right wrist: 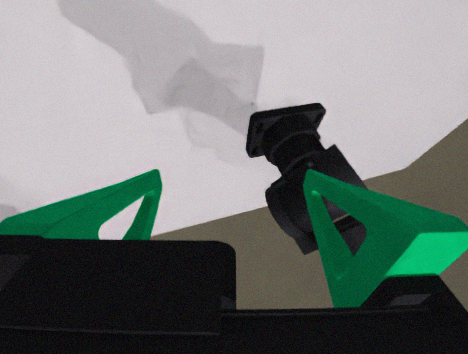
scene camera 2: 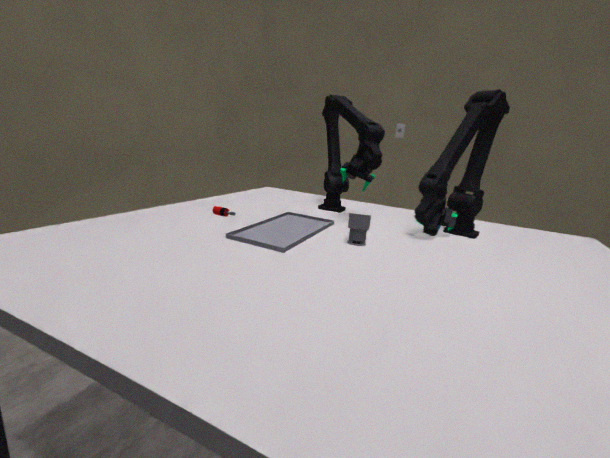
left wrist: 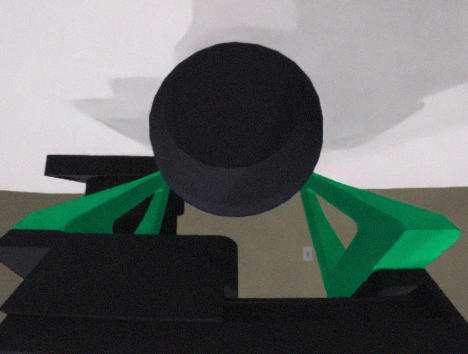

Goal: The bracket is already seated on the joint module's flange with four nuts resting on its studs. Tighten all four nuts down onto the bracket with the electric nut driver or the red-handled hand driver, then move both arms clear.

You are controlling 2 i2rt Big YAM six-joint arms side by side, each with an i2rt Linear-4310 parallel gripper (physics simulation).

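Pixels of known places: right gripper, fingertip midpoint: (right wrist: 232,177) (scene camera 2: 353,186); left arm's base, origin of the base link: (scene camera 2: 460,233) (left wrist: 141,166); right arm's base, origin of the base link: (right wrist: 281,128) (scene camera 2: 331,209).
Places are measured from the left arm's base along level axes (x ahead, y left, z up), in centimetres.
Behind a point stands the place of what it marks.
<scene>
The joint module (scene camera 2: 358,234) @(x 50.4, y -20.6, z 4.0 cm) stands upright on the table, with the grey bracket (scene camera 2: 359,221) @(x 51.1, y -20.5, z 8.6 cm) on top; its nuts are too small to make out. The electric nut driver's black end cap (left wrist: 236,105) fills the space between my left fingers in the left wrist view; a bit of its blue body (scene camera 2: 439,227) @(x 9.3, y -6.3, z 2.7 cm) shows in the scene view. My left gripper (scene camera 2: 435,223) @(x 6.1, y -8.5, z 1.9 cm) (left wrist: 234,177) @(x 6.1, y -8.5, z 1.9 cm) is wide open around the driver, low over the table. My right gripper (scene camera 2: 354,185) @(x 19.3, y -42.4, z 14.6 cm) (right wrist: 232,177) @(x 19.3, y -42.4, z 14.6 cm) is open and empty, raised above the table. The red-handled hand driver (scene camera 2: 220,211) @(x 64.1, y -76.5, z 2.1 cm) lies at the left.
A grey tray (scene camera 2: 255,243) @(x 76.9, y -41.8, z 0.8 cm) lies between the hand driver and the joint module. A black arm base (right wrist: 287,125) @(x 14.1, y -55.4, z 3.4 cm) shows beyond my right fingers; another black arm base (left wrist: 100,164) @(x 4.3, y 1.5, z 0.7 cm) is partly hidden behind the driver and my left finger.
</scene>
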